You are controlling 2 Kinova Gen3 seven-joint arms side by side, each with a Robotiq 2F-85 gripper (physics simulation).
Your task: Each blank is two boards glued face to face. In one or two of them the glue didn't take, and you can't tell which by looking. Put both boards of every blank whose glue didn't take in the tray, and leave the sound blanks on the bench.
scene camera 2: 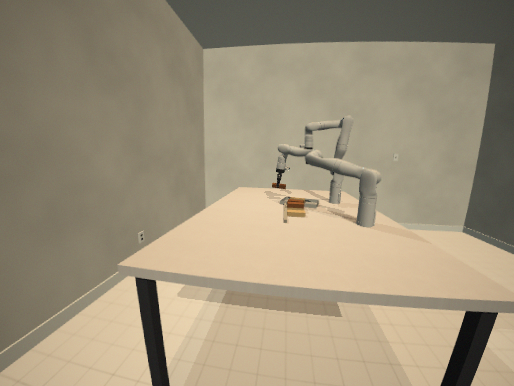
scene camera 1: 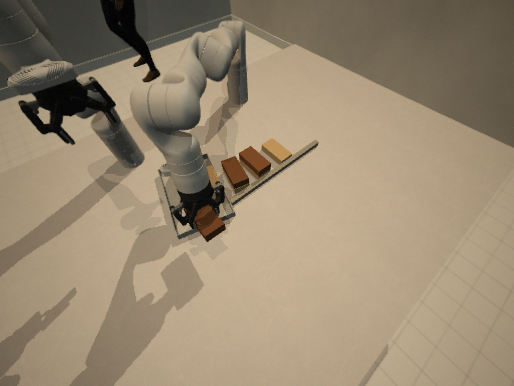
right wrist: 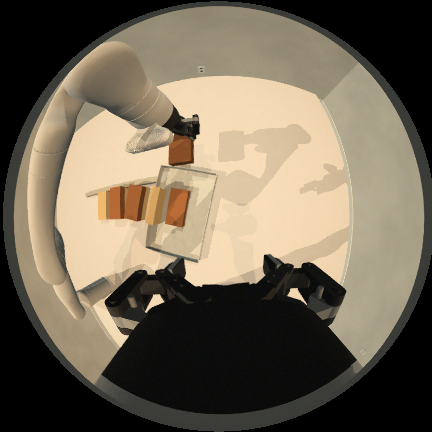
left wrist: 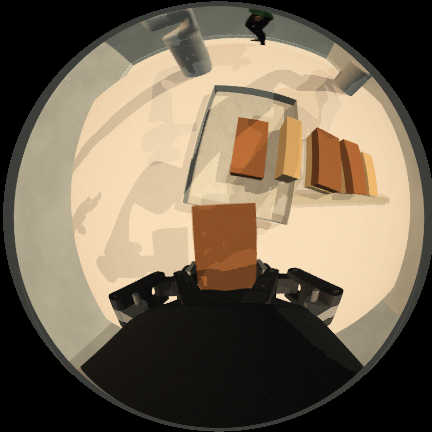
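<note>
My left gripper is shut on a dark brown board, held above the bench by the near end of the tray. In the tray, a brown board lies beside a narrow-looking light board. Two blanks, brown over light, and a lone light board stand in a row on the bench. My right gripper is open and empty, high up, away from the tray.
A long thin batten runs along the row, from the tray's corner past the light board. The left arm reaches over the tray and hides part of it in scene camera 1. The arm bases stand at the bench's far side.
</note>
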